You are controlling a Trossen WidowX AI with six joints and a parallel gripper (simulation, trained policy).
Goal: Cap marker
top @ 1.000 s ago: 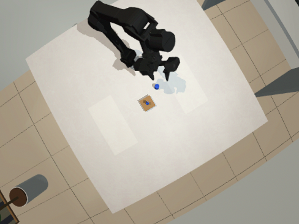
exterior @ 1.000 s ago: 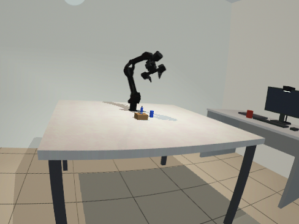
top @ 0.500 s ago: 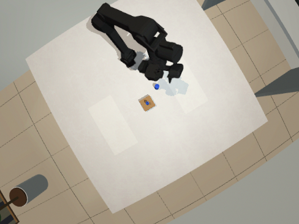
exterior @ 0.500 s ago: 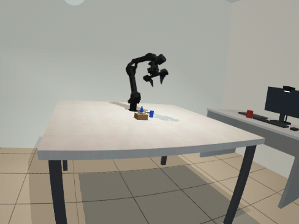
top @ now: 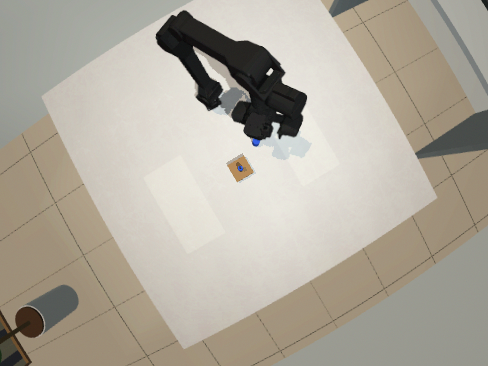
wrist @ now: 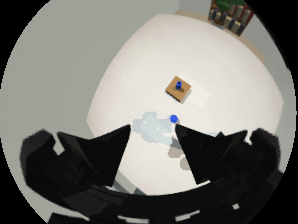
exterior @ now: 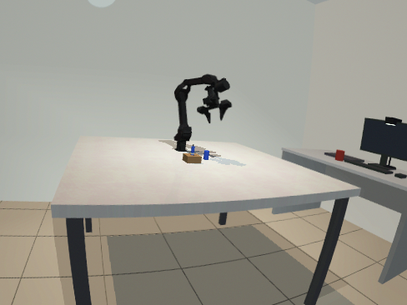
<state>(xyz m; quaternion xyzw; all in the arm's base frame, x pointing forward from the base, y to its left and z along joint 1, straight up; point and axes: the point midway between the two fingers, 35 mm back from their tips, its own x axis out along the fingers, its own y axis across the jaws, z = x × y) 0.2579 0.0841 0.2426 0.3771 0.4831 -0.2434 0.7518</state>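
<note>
The blue cap lies 19 cm below my gripper tip, 3 cm behind it and 2 cm to the right of it. Also, from my gripper tip: brown holder block: 19 cm below, 12 cm to the right, 3 cm ahead.
</note>
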